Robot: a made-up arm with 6 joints.
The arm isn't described. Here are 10 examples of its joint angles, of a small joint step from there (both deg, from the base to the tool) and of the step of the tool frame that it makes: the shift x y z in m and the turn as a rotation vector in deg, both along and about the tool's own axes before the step.
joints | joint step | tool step
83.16 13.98 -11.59 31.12 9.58 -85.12 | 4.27 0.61 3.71 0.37 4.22 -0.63 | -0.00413 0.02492 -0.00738 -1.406 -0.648 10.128
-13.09 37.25 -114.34 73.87 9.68 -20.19 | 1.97 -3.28 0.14 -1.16 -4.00 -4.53 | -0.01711 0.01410 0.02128 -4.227 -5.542 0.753
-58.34 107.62 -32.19 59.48 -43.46 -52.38 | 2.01 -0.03 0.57 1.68 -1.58 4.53 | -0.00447 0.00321 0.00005 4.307 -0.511 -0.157
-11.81 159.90 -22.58 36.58 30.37 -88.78 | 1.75 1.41 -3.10 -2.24 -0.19 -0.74 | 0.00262 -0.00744 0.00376 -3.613 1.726 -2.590
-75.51 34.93 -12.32 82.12 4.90 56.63 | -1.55 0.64 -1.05 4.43 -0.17 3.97 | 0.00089 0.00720 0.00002 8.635 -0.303 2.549
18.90 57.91 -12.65 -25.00 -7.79 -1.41 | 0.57 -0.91 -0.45 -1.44 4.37 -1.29 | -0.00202 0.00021 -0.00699 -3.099 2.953 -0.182
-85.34 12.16 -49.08 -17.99 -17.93 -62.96 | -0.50 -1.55 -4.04 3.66 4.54 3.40 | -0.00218 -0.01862 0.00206 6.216 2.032 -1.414
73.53 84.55 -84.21 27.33 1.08 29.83 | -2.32 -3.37 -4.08 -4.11 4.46 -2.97 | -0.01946 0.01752 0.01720 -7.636 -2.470 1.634
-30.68 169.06 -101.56 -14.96 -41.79 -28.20 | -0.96 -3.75 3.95 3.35 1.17 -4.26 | -0.00538 -0.01514 0.00308 -1.180 2.809 -2.009
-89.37 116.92 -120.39 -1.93 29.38 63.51 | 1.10 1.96 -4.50 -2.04 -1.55 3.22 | 0.00309 0.01111 0.00068 0.805 -1.789 3.821
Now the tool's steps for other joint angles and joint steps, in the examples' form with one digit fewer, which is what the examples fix.
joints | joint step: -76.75 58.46 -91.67 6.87 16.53 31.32 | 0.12 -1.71 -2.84 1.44 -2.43 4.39
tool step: -0.0151 0.0157 0.0193 5.23 -5.19 5.19
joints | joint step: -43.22 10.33 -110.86 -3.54 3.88 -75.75 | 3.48 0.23 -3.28 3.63 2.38 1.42
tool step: 0.0006 -0.0156 -0.0106 8.48 0.31 -0.01
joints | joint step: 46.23 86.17 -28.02 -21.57 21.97 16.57 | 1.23 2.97 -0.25 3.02 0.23 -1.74
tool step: 0.0061 0.0081 -0.0007 -0.60 3.05 1.43
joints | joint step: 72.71 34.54 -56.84 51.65 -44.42 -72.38 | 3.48 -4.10 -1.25 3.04 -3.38 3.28
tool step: -0.0090 -0.0293 0.0186 11.26 -2.11 -2.71
